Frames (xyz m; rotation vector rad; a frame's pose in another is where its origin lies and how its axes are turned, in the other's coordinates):
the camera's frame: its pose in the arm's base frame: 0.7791 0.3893 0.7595 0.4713 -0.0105 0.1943
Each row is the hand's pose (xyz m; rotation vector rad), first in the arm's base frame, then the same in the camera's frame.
Working: the arm's base frame: its pose in the camera's frame: -0.8778 -0.5349 -0.5280 -0.4713 0.0105 -0.1943

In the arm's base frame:
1: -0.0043 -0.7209 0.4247 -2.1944 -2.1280 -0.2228
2: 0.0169 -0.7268 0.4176 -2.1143 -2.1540 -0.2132
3: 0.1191 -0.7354 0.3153 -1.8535 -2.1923 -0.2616
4: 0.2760 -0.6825 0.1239 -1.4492 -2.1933 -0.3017
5: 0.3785 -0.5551 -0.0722 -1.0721 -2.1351 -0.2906
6: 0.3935 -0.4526 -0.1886 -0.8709 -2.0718 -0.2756
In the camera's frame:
1: -0.9911 -0.9721 0.1763 2.2285 1.7965 -0.2653
2: -0.9717 -0.9845 0.1734 2.2258 1.8718 -0.2812
3: -0.8786 -1.0573 0.0897 2.2219 2.1256 -0.2457
4: -0.7254 -1.1268 -0.0994 -1.9099 -2.2111 0.1753
5: -0.6122 -1.1232 -0.3282 -1.5462 -2.1454 0.1409
6: -0.5850 -1.0890 -0.4778 -1.3542 -2.0770 0.1245

